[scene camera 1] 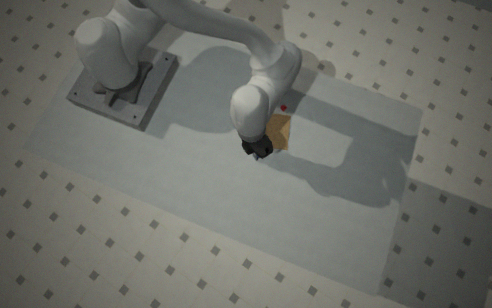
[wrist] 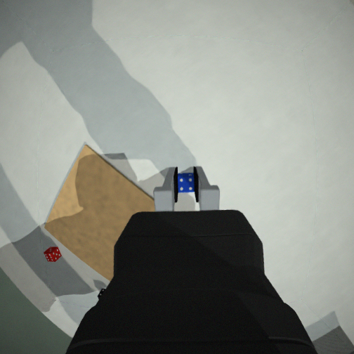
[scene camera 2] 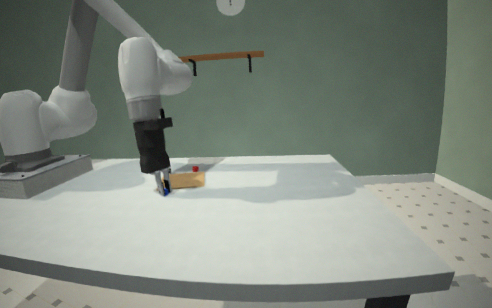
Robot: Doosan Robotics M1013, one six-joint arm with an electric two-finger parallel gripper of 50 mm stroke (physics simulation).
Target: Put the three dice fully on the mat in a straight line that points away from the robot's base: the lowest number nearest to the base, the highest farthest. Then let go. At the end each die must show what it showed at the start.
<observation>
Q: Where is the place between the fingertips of the gripper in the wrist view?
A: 185, 177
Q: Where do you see a tan mat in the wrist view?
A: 96, 201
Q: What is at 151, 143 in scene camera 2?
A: The gripper.
</observation>
